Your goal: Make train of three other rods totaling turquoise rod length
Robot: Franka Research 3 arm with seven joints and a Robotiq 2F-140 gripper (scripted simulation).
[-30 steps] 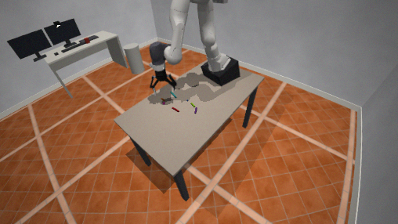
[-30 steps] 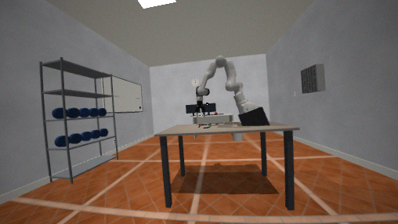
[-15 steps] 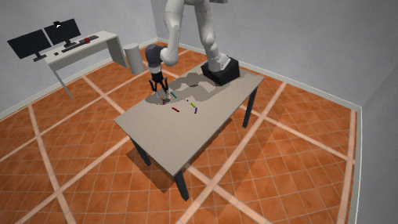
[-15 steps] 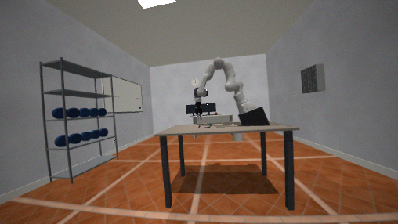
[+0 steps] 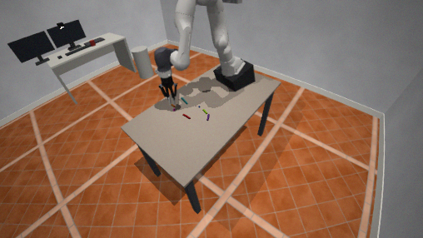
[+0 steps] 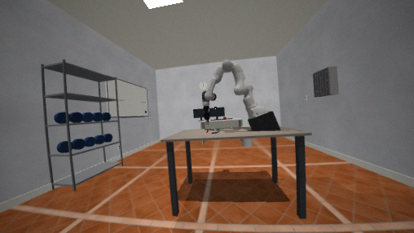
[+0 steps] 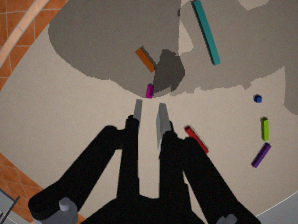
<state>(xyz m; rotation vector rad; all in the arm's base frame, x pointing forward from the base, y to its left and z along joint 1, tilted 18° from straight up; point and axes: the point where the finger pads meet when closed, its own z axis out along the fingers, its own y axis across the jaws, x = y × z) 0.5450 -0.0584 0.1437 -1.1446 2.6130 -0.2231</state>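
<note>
Right now my hand is 10 cm above the magenta rod. Also, from my hand: orange rod 10 cm below, 5 cm to the right, 3 cm behind; then red rod 12 cm to the left, 10 cm below, 3 cm behind; then turquoise rod 13 cm behind, 10 cm below, 4 cm to the right.
</note>
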